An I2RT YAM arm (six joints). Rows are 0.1 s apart.
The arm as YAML. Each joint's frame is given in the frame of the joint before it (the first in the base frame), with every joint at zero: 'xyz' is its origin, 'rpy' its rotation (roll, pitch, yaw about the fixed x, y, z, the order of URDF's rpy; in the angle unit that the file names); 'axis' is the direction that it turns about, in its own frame. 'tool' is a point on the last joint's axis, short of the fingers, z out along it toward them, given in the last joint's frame.
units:
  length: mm
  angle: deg
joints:
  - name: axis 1
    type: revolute
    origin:
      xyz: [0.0, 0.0, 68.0]
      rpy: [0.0, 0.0, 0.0]
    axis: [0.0, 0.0, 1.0]
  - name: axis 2
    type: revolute
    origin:
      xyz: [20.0, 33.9, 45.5]
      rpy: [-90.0, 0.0, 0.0]
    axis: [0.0, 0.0, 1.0]
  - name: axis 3
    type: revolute
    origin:
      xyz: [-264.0, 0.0, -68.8]
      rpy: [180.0, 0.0, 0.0]
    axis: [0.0, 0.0, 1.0]
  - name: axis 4
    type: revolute
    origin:
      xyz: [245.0, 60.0, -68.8]
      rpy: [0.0, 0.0, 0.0]
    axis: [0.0, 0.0, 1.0]
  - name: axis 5
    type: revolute
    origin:
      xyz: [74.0, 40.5, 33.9]
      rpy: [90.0, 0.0, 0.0]
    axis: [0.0, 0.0, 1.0]
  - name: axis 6
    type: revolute
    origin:
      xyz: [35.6, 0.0, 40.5]
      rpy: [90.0, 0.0, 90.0]
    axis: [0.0, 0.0, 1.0]
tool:
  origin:
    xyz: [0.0, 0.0, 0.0]
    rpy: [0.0, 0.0, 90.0]
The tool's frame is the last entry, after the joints.
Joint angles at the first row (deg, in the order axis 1, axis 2, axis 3, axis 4, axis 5, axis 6):
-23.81 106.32 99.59 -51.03 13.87 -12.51
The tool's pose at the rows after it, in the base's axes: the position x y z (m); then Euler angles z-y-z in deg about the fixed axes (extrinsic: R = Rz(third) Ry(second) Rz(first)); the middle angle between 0 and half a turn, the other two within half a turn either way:
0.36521 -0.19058 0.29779 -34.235 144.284 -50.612
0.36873 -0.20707 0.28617 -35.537 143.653 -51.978
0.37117 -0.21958 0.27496 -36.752 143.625 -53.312
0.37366 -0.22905 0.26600 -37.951 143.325 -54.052
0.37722 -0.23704 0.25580 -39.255 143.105 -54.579
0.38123 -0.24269 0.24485 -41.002 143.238 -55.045
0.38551 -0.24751 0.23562 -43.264 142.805 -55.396
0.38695 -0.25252 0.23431 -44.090 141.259 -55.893
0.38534 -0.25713 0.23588 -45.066 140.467 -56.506
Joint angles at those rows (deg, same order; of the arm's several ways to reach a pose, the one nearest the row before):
-26.37 107.92 99.59 -48.42 13.87 -14.15
-28.16 110.02 99.59 -45.63 13.85 -15.97
-29.47 111.87 99.59 -43.75 13.87 -17.17
-30.39 113.38 99.59 -41.91 13.87 -18.59
-31.05 115.04 99.59 -40.01 13.87 -20.05
-31.40 116.73 99.59 -38.48 13.89 -21.67
-31.62 118.21 99.59 -36.60 14.11 -23.92
-32.01 118.67 99.59 -34.66 14.68 -25.04
-32.58 118.67 99.75 -34.04 14.96 -26.17

